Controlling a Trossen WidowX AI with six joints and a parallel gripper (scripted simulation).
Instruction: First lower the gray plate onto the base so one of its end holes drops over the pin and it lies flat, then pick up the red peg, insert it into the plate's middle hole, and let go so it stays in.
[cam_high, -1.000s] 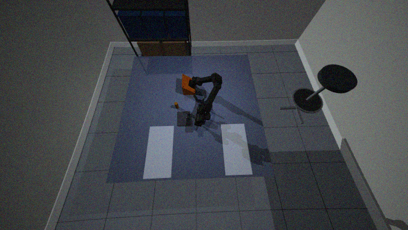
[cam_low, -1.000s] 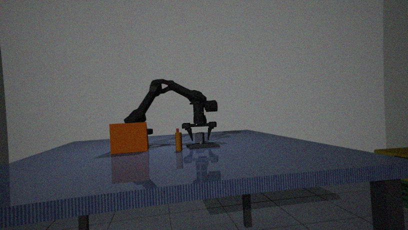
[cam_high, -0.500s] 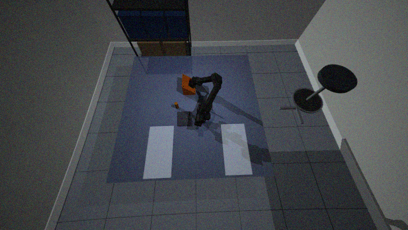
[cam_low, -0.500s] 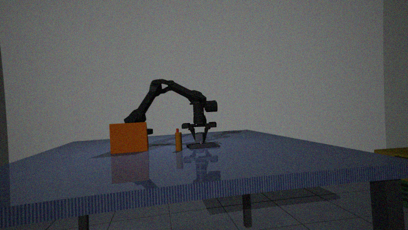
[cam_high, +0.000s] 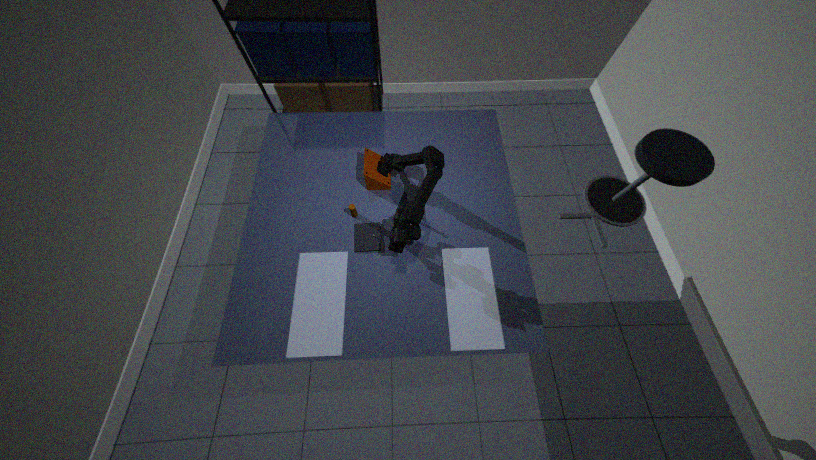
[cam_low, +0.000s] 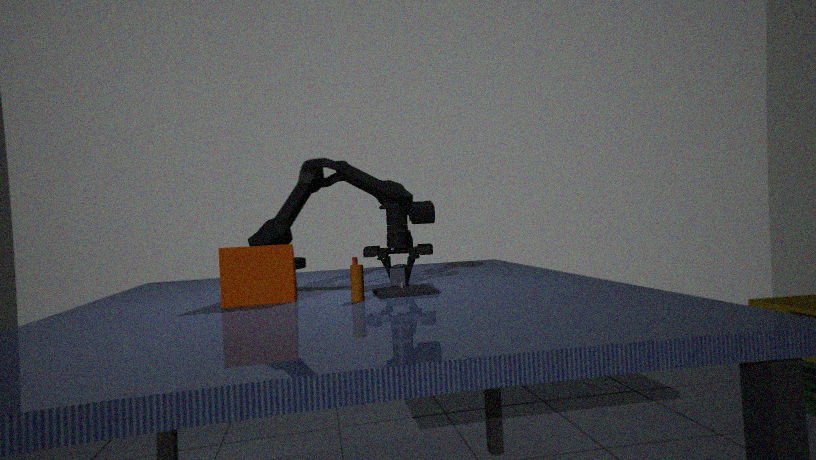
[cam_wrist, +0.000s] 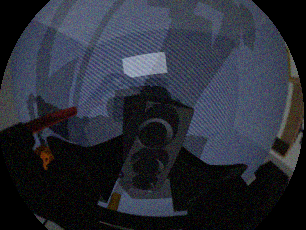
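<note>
Right now my gripper tip is 140 mm to the left of the dark base. Round my gripper tip: red peg (120 mm behind, 30 mm to the left, 30 mm above); then gray plate (30 mm above); then orange cylinder (100 mm behind, 240 mm to the right, 30 mm above).
</note>
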